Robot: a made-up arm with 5 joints.
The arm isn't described. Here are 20 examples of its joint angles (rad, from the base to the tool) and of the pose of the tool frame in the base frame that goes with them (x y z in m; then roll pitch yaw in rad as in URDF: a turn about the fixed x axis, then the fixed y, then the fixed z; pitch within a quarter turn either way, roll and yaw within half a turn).
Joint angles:
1: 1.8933 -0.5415 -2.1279 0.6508 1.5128
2: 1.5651 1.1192 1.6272 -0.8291 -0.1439
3: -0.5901 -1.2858 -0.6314 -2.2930 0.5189
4: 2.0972 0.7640 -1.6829 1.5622 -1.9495
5: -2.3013 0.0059 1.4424 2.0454 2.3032
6: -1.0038 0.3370 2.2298 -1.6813 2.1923
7: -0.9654 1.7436 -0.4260 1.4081 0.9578
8: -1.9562 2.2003 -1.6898 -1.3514 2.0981
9: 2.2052 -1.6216 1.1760 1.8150 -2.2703
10: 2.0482 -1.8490 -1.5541 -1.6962 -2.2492
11: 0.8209 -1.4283 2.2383 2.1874 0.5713
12: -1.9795 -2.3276 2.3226 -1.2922 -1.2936
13: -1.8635 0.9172 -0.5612 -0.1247 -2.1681
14: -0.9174 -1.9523 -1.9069 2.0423 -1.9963
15: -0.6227 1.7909 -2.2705 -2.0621 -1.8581
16: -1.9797 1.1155 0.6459 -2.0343 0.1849
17: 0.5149 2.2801 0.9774 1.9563 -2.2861
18: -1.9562 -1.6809 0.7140 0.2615 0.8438
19: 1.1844 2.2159 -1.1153 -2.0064 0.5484
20: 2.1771 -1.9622 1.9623 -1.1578 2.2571
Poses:
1: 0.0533 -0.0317 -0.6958 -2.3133 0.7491 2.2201
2: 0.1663 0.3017 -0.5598 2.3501 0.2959 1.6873
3: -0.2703 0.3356 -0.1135 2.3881 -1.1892 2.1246
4: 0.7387 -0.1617 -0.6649 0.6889 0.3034 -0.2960
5: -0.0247 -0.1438 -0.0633 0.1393 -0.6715 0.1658
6: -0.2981 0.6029 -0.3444 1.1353 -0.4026 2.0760
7: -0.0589 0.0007 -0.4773 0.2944 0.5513 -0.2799
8: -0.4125 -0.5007 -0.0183 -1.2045 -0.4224 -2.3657
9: 0.7311 -0.1112 -0.3452 1.0779 0.1108 0.0928
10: -0.2473 -0.3908 -0.3277 1.8523 -0.0682 -2.9337
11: 0.2869 0.0214 -0.4737 1.4711 0.9700 -1.7161
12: 0.1415 0.0132 -0.2250 -1.4877 0.2663 0.6977
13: -0.0504 -0.5334 -0.5843 -2.9989 0.6101 -1.1523
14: -0.3053 0.7414 -0.2105 -2.4051 0.0403 1.8652
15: -0.3805 -0.3336 -0.2080 -0.9485 -0.2741 -1.4465
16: -0.2981 -0.1262 -0.7129 0.5710 1.2519 -1.7141
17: 0.5297 0.4392 -0.5324 -1.7404 0.3659 0.3318
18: -0.1443 -0.1581 0.0061 2.6114 -1.2763 -0.4573
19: 0.4223 0.1396 -0.4945 -0.9374 1.0361 0.0032
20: 0.6107 -0.0191 -0.0190 -1.8416 -0.3158 0.1233
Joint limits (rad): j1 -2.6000..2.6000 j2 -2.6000..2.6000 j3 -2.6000..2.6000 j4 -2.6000..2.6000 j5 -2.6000..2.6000
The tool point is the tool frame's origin. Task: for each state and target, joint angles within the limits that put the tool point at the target. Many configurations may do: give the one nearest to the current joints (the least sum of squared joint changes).
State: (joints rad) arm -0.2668 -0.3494 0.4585 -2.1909 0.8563
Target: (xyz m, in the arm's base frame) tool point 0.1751 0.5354 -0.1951
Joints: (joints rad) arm 0.0423 -0.8167 0.4367 -1.6227 0.9046
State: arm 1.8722 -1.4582 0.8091 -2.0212 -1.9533
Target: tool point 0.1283 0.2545 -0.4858
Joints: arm 2.2828 -1.6408 0.5329 -1.7513 -2.0977
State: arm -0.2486 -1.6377 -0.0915 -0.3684 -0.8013
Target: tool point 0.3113 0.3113 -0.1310
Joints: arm -0.1368 -1.6480 -0.1367 0.0449 -0.9789
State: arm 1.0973 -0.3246 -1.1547 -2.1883 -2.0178
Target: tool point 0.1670 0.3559 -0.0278
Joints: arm 1.6328 0.4127 -0.5086 -2.6000 -2.0396
